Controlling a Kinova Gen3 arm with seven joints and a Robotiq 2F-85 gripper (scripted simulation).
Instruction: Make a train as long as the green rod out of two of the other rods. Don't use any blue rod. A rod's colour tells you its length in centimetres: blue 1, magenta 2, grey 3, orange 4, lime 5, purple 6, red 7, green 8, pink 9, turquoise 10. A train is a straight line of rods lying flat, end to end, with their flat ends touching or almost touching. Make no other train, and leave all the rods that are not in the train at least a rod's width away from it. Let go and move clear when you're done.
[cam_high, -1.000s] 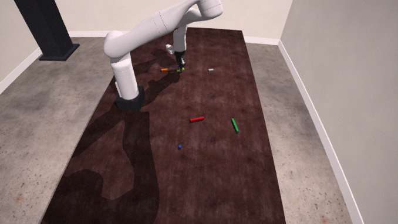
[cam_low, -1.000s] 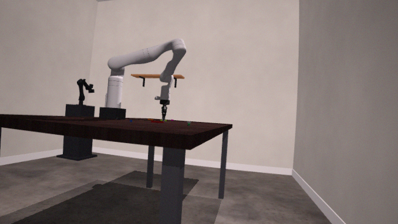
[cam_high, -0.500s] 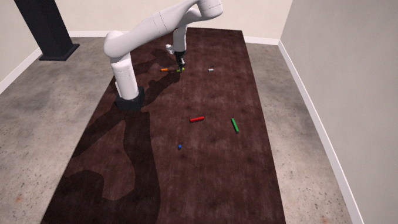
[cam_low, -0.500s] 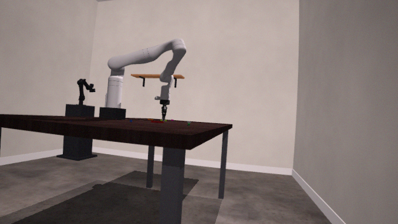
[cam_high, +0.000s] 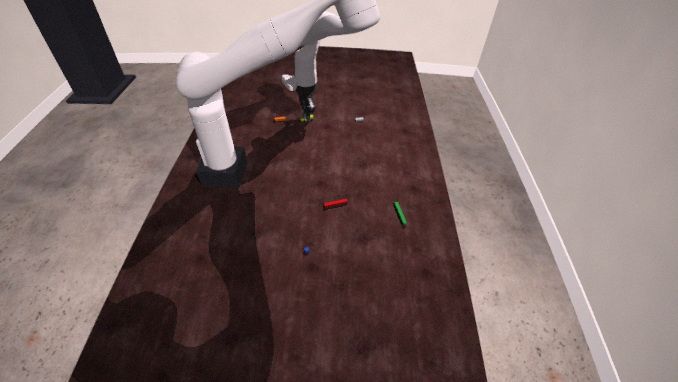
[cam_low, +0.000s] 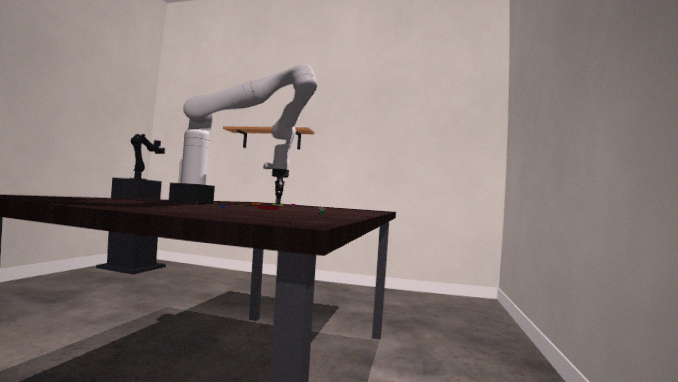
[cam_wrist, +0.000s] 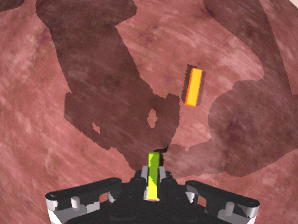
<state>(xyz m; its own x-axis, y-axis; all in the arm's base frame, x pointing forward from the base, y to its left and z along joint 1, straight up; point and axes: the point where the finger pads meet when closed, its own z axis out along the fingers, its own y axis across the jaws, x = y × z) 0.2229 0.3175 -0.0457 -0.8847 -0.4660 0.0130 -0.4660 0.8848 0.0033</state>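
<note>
Right now my hand is 200 mm short of the grey rod, 20 mm to the right of it and 20 mm above it. From my hand the other things lie so: lime rod (10 mm below); then magenta rod (360 mm to the left, 60 mm behind, 20 mm below); then orange rod (100 mm behind, 20 mm below, 10 mm to the right).
</note>
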